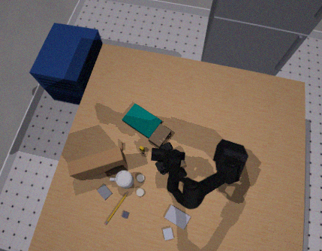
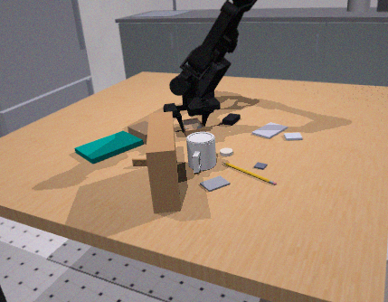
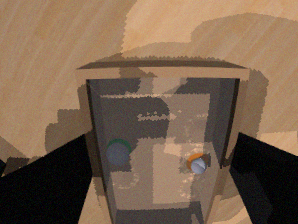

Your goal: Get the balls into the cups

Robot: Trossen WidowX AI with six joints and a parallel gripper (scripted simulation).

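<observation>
Now: the wooden puzzle 3 cm below my hand, 1 cm to the right of it and 1 cm behind it. The rest, counted from my hand: black block: 12 cm behind, 10 cm to the left, 3 cm below; then small yellow block: 17 cm ahead, 6 cm to the right, 2 cm below; then small brown block: 14 cm to the right, 9 cm ahead, 2 cm below.
</observation>
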